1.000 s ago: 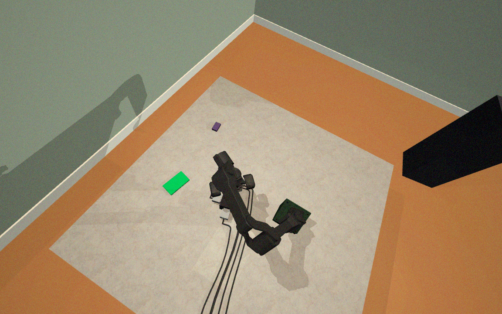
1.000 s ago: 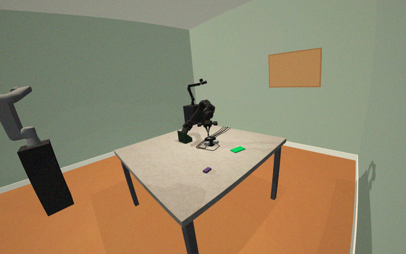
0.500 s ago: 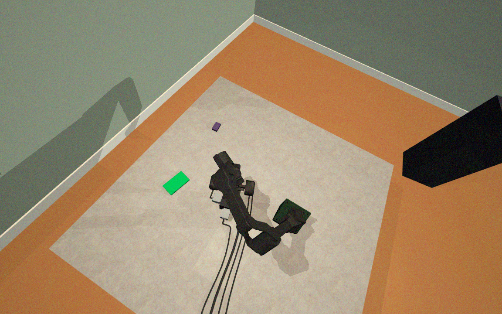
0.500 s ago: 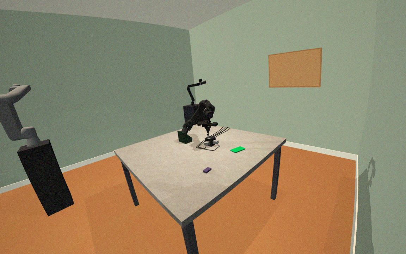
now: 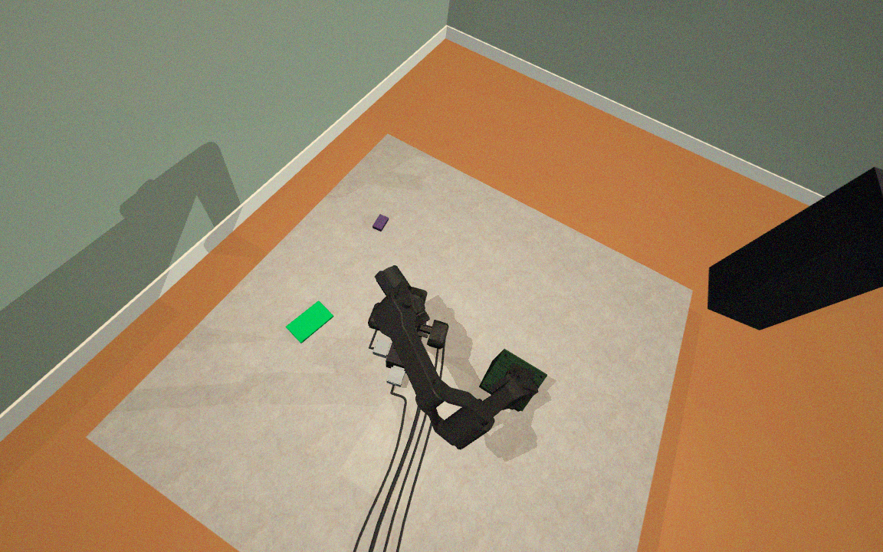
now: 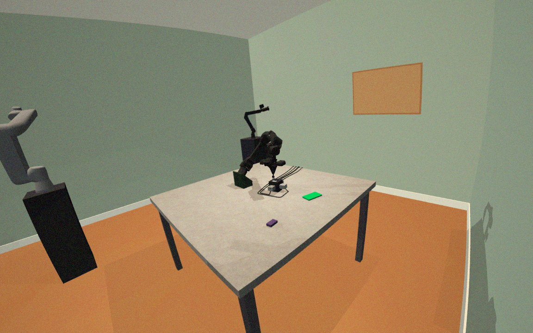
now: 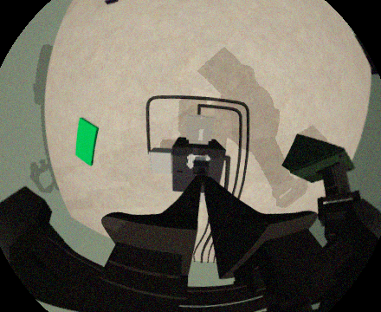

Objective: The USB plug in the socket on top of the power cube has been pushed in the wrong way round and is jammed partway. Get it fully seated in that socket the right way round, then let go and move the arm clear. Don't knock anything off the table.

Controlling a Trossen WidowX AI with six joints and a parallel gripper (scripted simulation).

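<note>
Now: gripper tip 20 mm above the thin USB plug. Also, from my gripper tip: small purple block: 370 mm to the right, 270 mm ahead, 130 mm below; green flat card: 290 mm ahead, 130 mm below, 40 mm to the left.
</note>
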